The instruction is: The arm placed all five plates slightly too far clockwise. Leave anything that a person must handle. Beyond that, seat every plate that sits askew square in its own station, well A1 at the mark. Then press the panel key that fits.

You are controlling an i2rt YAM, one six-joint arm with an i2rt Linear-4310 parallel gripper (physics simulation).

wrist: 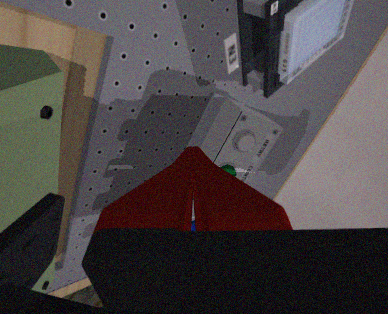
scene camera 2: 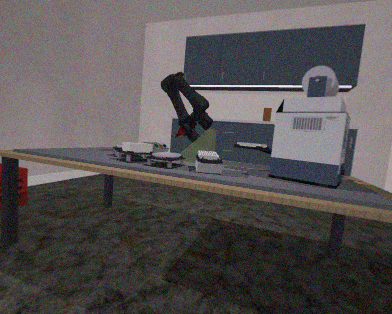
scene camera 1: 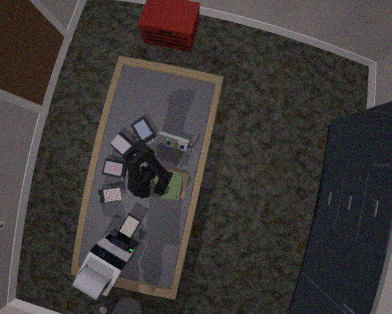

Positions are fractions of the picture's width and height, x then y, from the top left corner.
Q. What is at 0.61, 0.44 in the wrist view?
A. A white button box.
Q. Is my gripper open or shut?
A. Shut.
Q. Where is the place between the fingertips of my gripper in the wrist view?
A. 0.50, 0.50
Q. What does my gripper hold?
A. Nothing.
